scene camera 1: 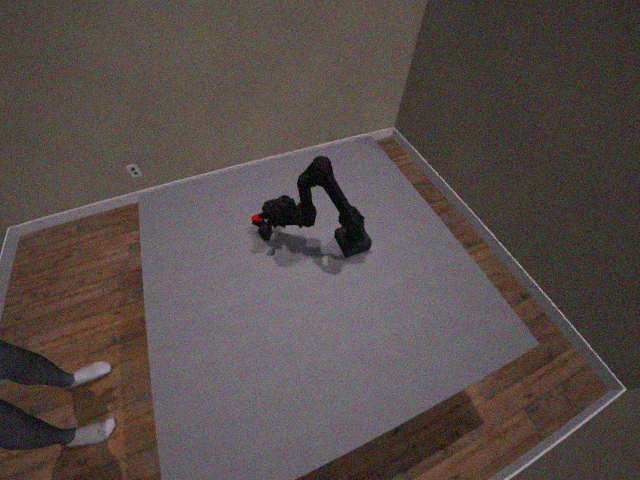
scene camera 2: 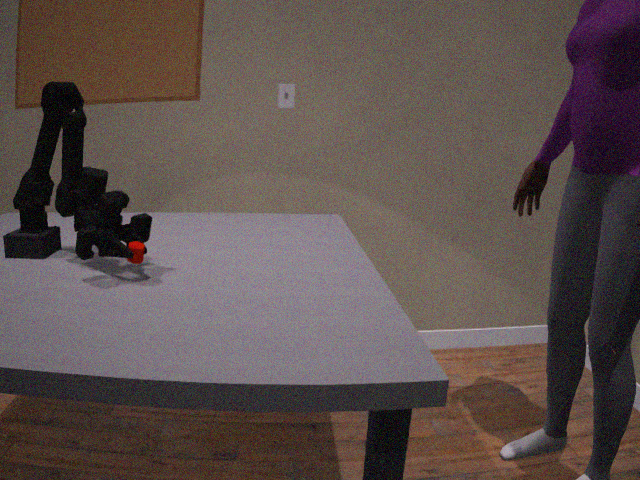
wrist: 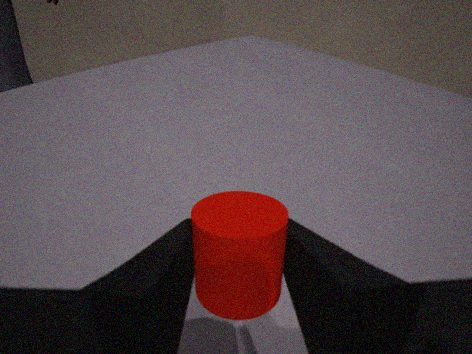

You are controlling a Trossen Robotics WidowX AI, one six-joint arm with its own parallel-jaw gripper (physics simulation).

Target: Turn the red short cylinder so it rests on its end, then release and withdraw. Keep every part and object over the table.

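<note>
The red short cylinder (scene camera 1: 256, 218) (scene camera 2: 136, 252) (wrist: 239, 270) is held between the two black fingers of my gripper (scene camera 1: 257, 220) (scene camera 2: 135, 251) (wrist: 237, 228). My gripper is shut on it, one finger on each side, and points nearly level outward from the arm. In the scene camera 2 view the cylinder looks upright, with its round ends facing up and down. It hangs a little above the grey table (scene camera 1: 310, 335) (scene camera 2: 258, 320) (wrist: 240, 115), apart from the shadows below. The fingers cover its sides in the wrist view.
The arm's base (scene camera 1: 353, 239) (scene camera 2: 32, 242) stands on the table behind the gripper. The table's front edge (scene camera 2: 222, 395) and right corner show in the scene camera 2 view. A person (scene camera 2: 599, 129) stands on the floor beyond the table's far end.
</note>
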